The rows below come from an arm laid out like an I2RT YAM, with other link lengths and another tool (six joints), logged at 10 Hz.
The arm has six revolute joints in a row. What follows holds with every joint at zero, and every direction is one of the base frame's.
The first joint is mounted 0.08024 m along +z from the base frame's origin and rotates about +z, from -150 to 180 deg.
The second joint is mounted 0.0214 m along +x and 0.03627 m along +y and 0.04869 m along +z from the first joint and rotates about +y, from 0 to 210 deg.
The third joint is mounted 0.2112 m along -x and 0.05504 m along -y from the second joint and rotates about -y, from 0 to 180 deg.
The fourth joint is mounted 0.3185 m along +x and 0.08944 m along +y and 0.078 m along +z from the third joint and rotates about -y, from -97 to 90 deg.
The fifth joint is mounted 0.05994 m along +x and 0.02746 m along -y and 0.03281 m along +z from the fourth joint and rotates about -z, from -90 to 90 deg.
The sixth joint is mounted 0.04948 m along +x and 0.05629 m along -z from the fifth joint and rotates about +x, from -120 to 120 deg.
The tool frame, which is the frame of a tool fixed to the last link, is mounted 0.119 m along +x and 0.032 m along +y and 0.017 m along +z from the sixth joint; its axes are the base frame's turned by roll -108.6, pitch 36 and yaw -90 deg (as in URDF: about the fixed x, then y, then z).
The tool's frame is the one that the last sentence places.
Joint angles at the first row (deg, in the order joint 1, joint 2, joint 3, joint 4, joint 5, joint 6):
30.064, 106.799, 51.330, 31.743, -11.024, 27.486
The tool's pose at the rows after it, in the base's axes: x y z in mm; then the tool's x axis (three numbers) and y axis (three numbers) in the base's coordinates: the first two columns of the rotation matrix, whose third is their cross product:
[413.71 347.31 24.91 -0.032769 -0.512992 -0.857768 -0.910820 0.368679 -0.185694]
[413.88 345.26 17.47 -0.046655 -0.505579 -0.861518 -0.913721 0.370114 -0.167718]
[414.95 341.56 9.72 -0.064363 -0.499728 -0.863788 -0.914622 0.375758 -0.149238]
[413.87 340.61 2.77 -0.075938 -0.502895 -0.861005 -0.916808 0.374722 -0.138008]
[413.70 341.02 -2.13 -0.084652 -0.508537 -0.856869 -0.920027 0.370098 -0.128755]
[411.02 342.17 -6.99 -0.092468 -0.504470 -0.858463 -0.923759 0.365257 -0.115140]
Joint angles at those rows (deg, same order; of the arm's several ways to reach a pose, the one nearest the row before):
29.721, 107.636, 51.218, 32.648, -11.452, 28.025
29.340, 108.850, 51.238, 33.413, -12.166, 28.693
28.798, 110.007, 51.235, 34.013, -12.732, 29.344
28.715, 110.886, 51.306, 34.060, -12.920, 29.476
28.678, 111.657, 51.805, 33.509, -13.182, 29.386
28.817, 112.358, 51.769, 33.868, -13.639, 29.860

